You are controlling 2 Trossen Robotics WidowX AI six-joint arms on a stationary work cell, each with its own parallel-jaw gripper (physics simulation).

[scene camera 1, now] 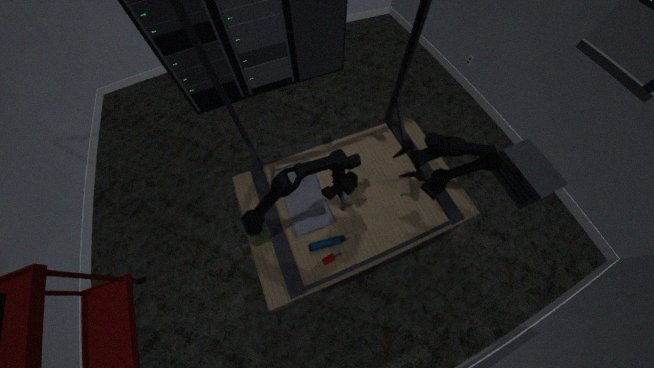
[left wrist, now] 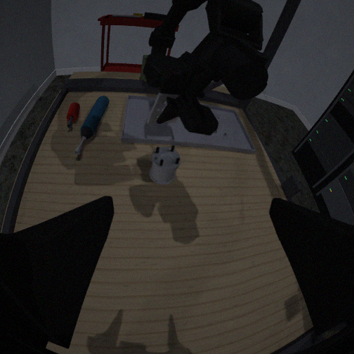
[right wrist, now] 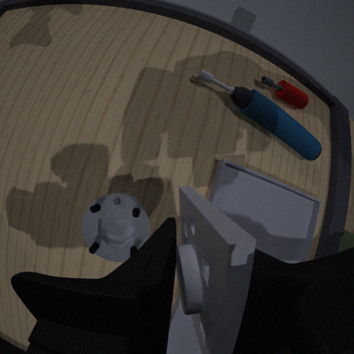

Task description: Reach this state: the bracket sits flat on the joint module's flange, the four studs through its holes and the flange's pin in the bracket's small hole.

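Frame: origin at the left arm's base, x back, y left, z down, level; millimetres.
Seen in the pictures: left gripper, between the fingertips: [scene camera 1: 396, 166]; right gripper, between the fingertips: [scene camera 1: 341, 196]; left arm's base, origin of its link: [scene camera 1: 433, 186]; right arm's base, origin of its link: [scene camera 1: 254, 228].
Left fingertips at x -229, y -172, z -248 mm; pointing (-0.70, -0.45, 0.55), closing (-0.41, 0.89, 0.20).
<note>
Offsets run from my left fingertips to a thing's top centre. "spot": to the spot under its first point.
The joint module {dx -195, dy -107, dz +201 mm} [scene camera 1: 346, 200] [left wrist: 164, 167] [right wrist: 116, 227] stands upright on the wooden table, its flange and four dark studs facing up. The flange's small pin is hard to tell. The light grey bracket [left wrist: 158, 108] [right wrist: 220, 260] is held on edge, its plate steeply tilted and its round boss toward the left finger side in the right wrist view. It is apart from the studs. My right gripper [left wrist: 156, 119] [right wrist: 185, 224] is shut on the bracket, above the table between module and tray. My left gripper [scene camera 1: 398, 165] [left wrist: 195, 206] is open and empty, away from the module.
A shallow grey tray {dx -361, dy -270, dz +259 mm} [scene camera 1: 300, 212] [left wrist: 235, 137] [right wrist: 265, 220] lies beside the module. A blue screwdriver {spot: dx -435, dy +23, dz +236 mm} [scene camera 1: 326, 243] [left wrist: 95, 116] [right wrist: 282, 125] and a small red screwdriver {dx -457, dy +91, dz +241 mm} [scene camera 1: 328, 259] [left wrist: 73, 111] [right wrist: 292, 95] lie nearby. Dark frame bars edge the table.
</note>
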